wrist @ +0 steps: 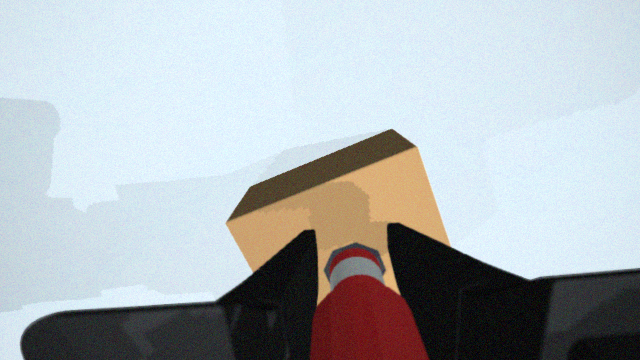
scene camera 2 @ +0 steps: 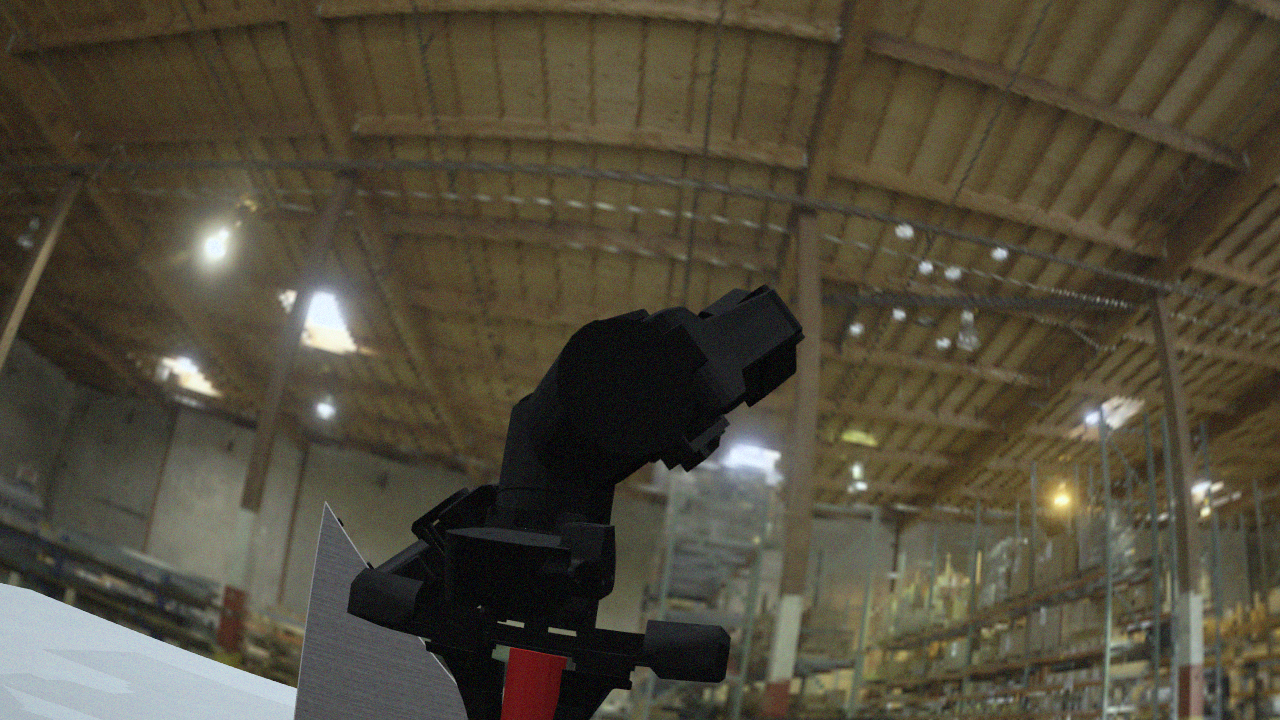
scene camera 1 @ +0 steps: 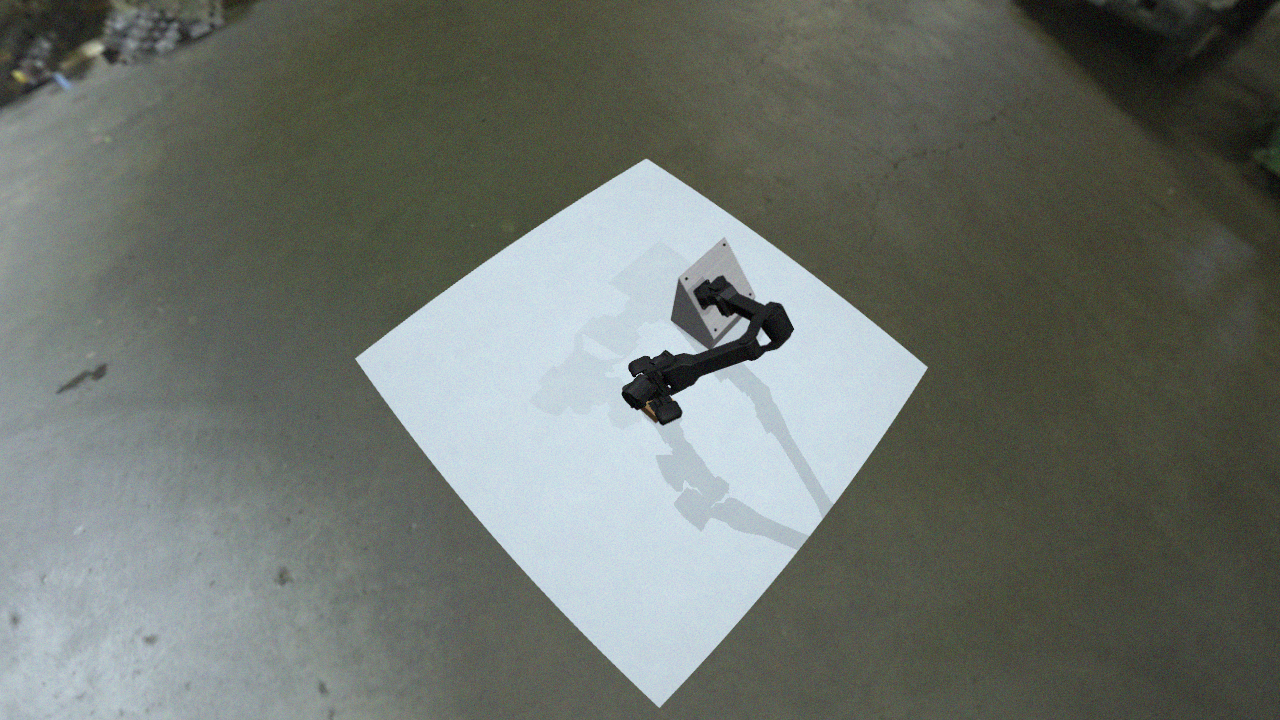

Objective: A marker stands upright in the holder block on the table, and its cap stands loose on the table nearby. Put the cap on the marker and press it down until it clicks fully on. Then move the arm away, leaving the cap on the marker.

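My gripper (scene camera 1: 652, 402). Gripper again (wrist: 351, 238).
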